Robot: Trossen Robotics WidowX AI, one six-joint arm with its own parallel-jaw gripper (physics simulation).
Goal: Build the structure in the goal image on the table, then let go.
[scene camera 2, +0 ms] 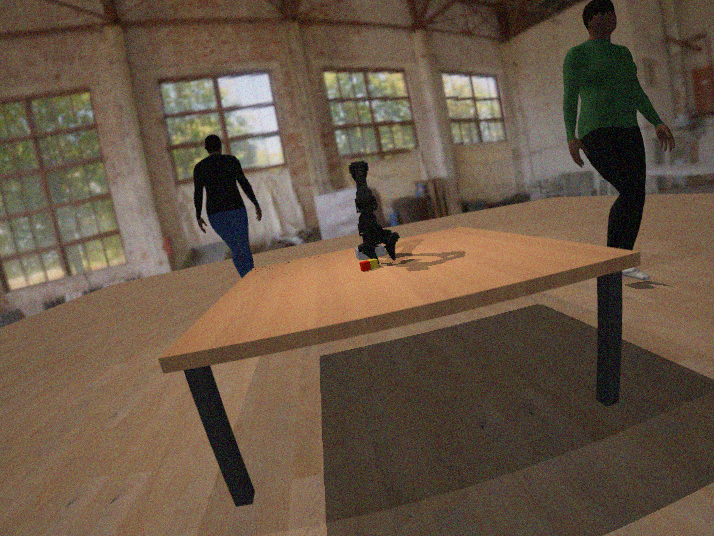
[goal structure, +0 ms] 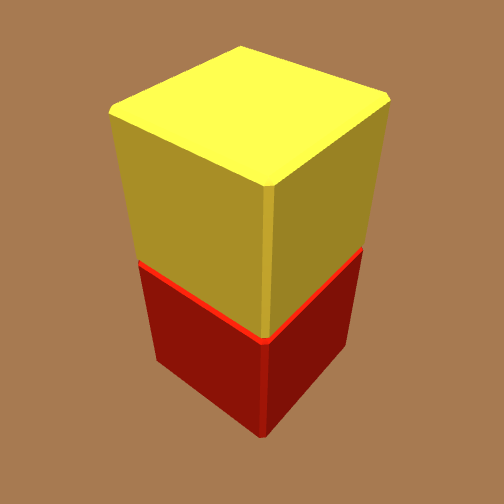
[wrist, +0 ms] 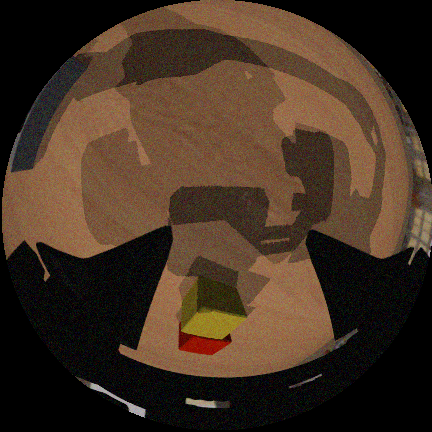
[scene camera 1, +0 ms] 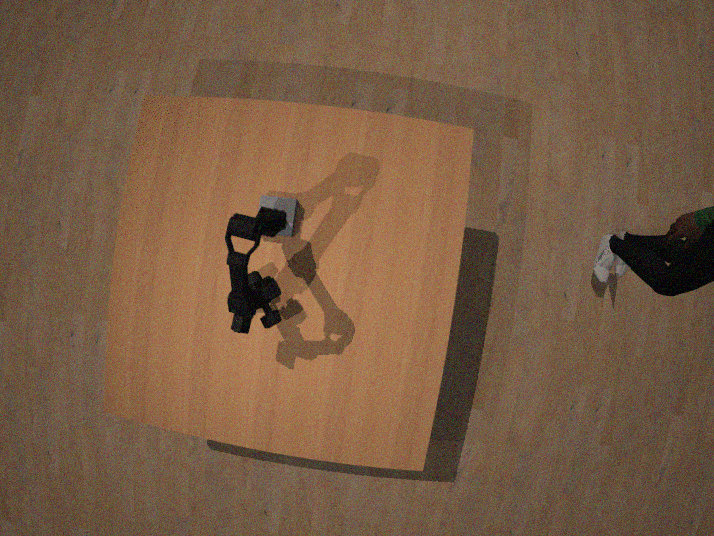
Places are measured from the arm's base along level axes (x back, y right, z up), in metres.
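Where they show: gripper, fingertip midpoint: [scene camera 2: 386, 262] [wrist: 243, 235] [scene camera 1: 271, 299]; arm's base at its link origin: [scene camera 1: 275, 220].
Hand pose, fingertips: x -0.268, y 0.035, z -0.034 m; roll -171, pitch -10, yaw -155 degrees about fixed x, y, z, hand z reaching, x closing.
Things, the pixels of their top centre, and the offset from my fingertips. Level surfaces: height alone.
- yellow block at its top centre: [wrist: 213, 326] [scene camera 2: 372, 259] dx -0.005, dy +0.058, dz +0.025 m
- red block at its top centre: [wrist: 204, 347] [scene camera 2: 364, 261] dx -0.013, dy +0.093, dz +0.025 m
- table at its surface level: dz -0.008 m
A yellow block [scene camera 2: 374, 263] [wrist: 214, 323] and a red block [scene camera 2: 364, 265] [wrist: 204, 345] sit side by side on the table [scene camera 1: 374, 346] [scene camera 2: 299, 305], very close or touching. In the wrist view the yellow block covers part of the red one. My gripper [wrist: 243, 235] is open and empty, its black fingers wide apart. Both blocks show between the fingers in the wrist view, nearer the left finger; the gripper's height over them is hard to tell. In scene camera 1 the blocks do not show; the dark arm may hide them.
The arm's grey base [scene camera 1: 291, 203] [wrist: 45, 117] stands on the table, beyond the blocks in scene camera 2. Shadows of the arm fall across the table and the yellow block. Two people stand on the floor away from the table, one in green [scene camera 2: 602, 86], one in black [scene camera 2: 222, 181].
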